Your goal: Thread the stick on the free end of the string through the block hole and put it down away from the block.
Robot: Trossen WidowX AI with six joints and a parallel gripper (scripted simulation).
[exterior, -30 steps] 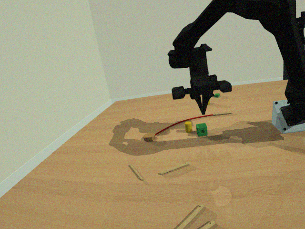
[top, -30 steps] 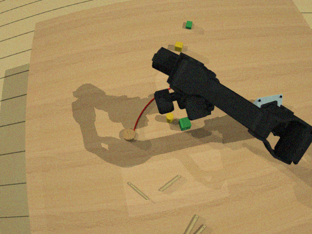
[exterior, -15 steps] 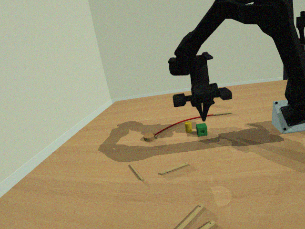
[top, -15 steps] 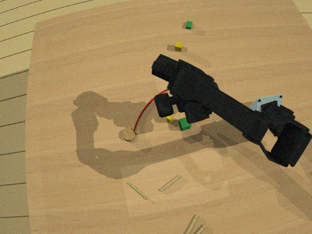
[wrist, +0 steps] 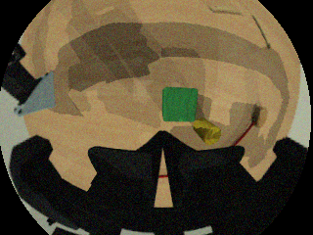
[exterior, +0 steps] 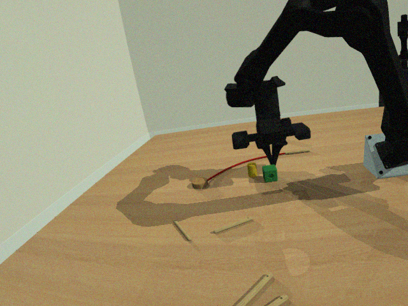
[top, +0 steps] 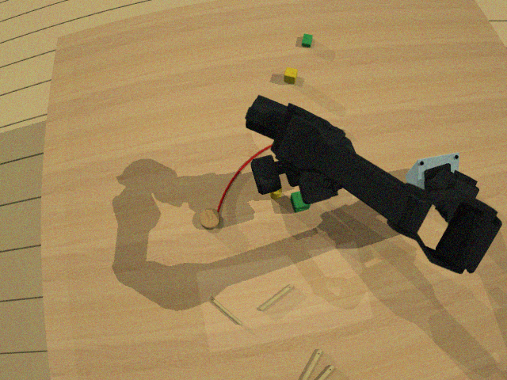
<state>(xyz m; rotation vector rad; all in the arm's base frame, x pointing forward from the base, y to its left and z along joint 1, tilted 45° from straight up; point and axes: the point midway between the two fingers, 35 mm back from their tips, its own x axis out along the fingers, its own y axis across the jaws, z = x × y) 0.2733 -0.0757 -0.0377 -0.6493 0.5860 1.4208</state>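
The yellow cylinder lies 50 mm ahead of my gripper tip and 10 mm to the left of it. Also, from my gripper tip: green block (10 mm ahead, 40 mm to the left); then round wooden button (190 mm ahead, 30 mm to the left, 10 mm below); then thin stick (80 mm behind, 100 mm to the right, 10 mm below).
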